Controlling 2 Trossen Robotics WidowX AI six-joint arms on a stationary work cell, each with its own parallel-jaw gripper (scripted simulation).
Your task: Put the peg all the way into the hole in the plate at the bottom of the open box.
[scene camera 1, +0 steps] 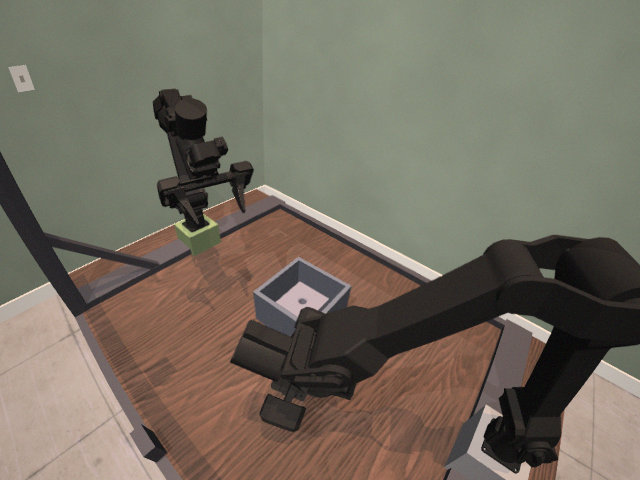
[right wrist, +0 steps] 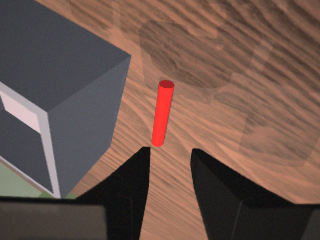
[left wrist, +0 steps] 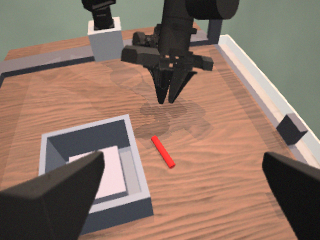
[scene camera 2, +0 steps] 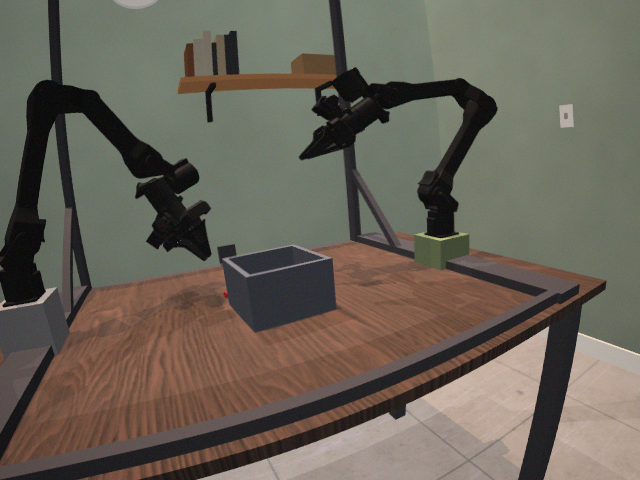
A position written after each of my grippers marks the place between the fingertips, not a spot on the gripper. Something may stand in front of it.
In view: my left gripper (scene camera 1: 222, 218), my right gripper (scene camera 2: 207, 258), a red peg (right wrist: 165, 91), a box (scene camera 2: 291, 283) and a light plate (scene camera 1: 300, 296).
The box also shows in scene camera 1 (scene camera 1: 272, 315), in the right wrist view (right wrist: 73, 80) and in the left wrist view (left wrist: 56, 147). The light plate is seen too in the left wrist view (left wrist: 113, 186). My left gripper also shows in the left wrist view (left wrist: 183, 159) and in scene camera 2 (scene camera 2: 302, 158).
